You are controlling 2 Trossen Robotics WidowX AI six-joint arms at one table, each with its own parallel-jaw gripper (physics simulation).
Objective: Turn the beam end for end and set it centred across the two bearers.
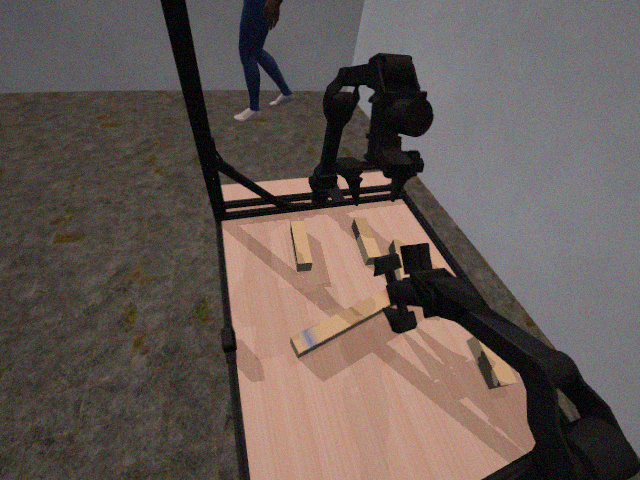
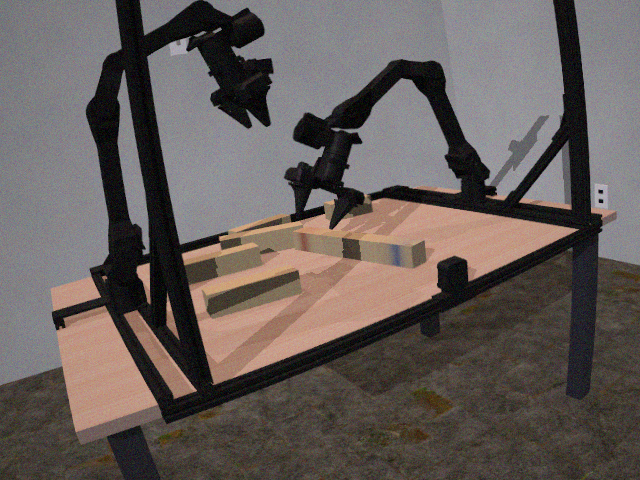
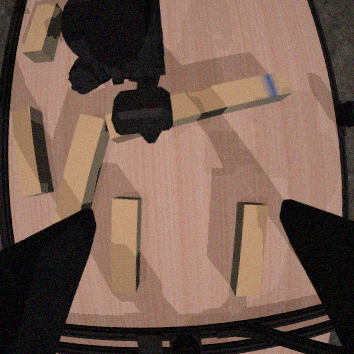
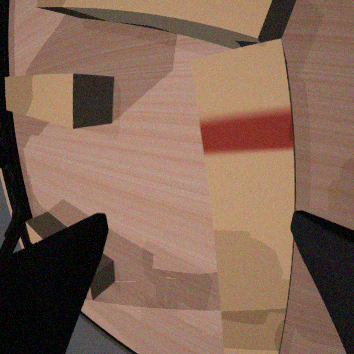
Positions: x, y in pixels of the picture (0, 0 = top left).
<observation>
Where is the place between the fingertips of my right gripper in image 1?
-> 379, 291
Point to a beam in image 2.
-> At 410, 253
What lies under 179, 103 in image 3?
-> A beam.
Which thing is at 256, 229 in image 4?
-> A beam.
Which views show my right gripper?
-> Image 1, image 2, image 3 and image 4: all of them.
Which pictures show my left gripper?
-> Image 1, image 2 and image 3 only.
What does my left gripper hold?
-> Nothing.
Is my left gripper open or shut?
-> Open.
</observation>
